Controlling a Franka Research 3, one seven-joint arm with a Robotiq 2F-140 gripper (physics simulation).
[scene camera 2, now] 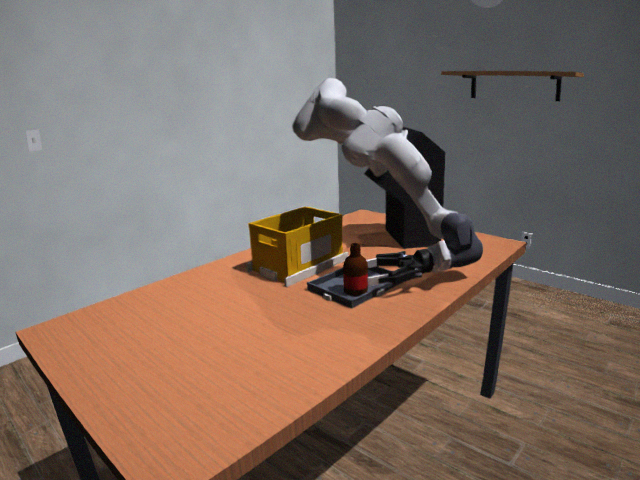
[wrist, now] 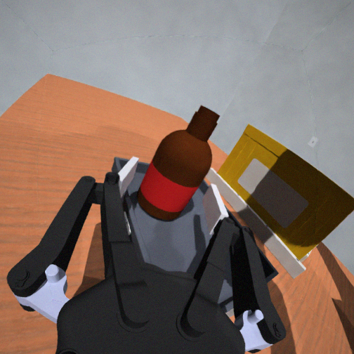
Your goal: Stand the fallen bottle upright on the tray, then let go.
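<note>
A brown bottle (scene camera 2: pixel 355 268) (wrist: pixel 175 172) with a red label stands upright on the dark tray (scene camera 2: pixel 330 295) (wrist: pixel 170 250), near the tray's front end in the scene view. My gripper (scene camera 2: pixel 376 269) (wrist: pixel 171 179) lies low and nearly level over the tray, behind the bottle in the scene view. Its fingers are open, with the pale pads apart. In the wrist view the bottle shows beyond and partly between the pads, with a gap on each side. The gripper's palm hides part of the tray in the wrist view.
A yellow crate (scene camera 2: pixel 271 253) (wrist: pixel 320 200) stands beside the tray on the wooden table (scene camera 2: pixel 206 361) (wrist: pixel 50 150). A low white strip (scene camera 2: pixel 315 271) (wrist: pixel 260 224) runs between crate and tray. A dark pedestal (scene camera 2: pixel 408 222) stands at the back of the table.
</note>
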